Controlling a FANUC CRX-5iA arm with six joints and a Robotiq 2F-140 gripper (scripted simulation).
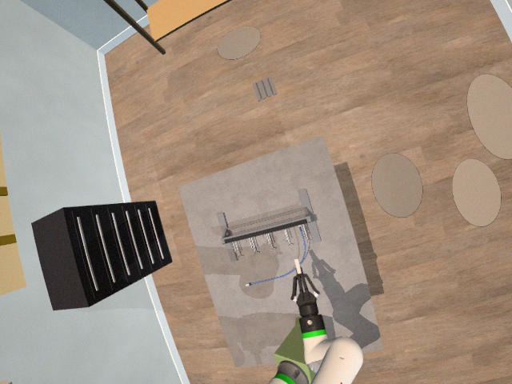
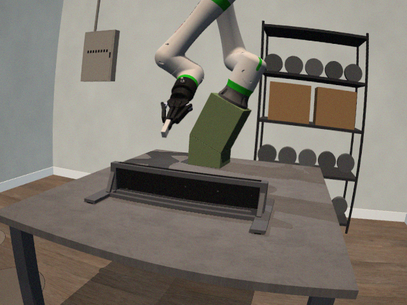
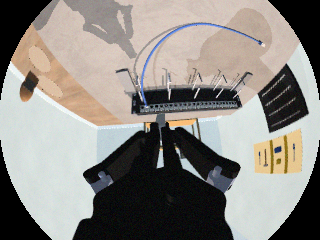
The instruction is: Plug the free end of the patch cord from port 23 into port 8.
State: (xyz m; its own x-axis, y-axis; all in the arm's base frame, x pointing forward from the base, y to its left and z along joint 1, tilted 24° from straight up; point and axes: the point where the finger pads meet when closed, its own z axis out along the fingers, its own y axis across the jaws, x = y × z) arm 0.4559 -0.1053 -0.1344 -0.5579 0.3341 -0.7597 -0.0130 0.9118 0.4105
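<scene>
The plug lies 35 cm to the left of my hand, 20 cm below it and 11 cm behind it.
</scene>
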